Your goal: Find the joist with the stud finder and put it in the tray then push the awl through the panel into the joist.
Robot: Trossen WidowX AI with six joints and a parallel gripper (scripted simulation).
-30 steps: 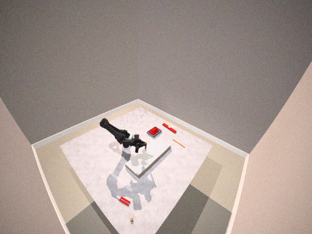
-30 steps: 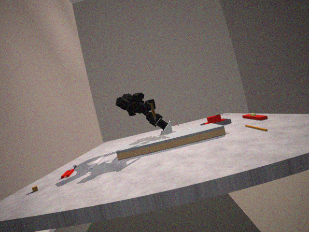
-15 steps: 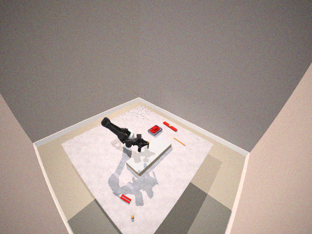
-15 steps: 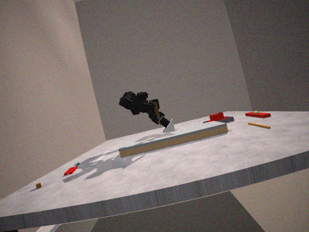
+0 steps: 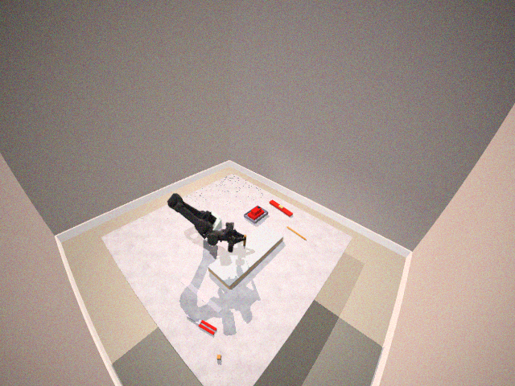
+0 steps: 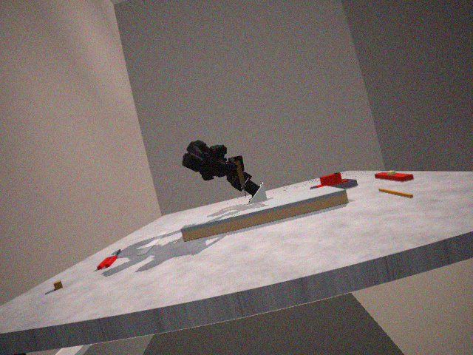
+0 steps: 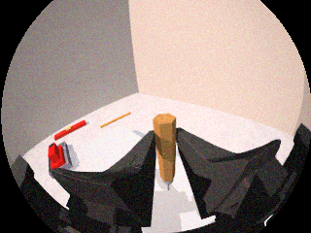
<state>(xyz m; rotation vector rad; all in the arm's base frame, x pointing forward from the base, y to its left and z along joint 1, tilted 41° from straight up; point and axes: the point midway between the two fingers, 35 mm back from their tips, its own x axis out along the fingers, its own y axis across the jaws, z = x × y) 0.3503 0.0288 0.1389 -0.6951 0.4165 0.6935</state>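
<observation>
The awl lies 6 cm below my gripper tip. The rest, counted from my gripper tip: red stud finder: 22 cm behind, 38 cm to the left, 14 cm below; then square indicator: 22 cm behind, 39 cm to the left, 13 cm below; then grey tray: 22 cm behind, 36 cm to the left, 17 cm below.
</observation>
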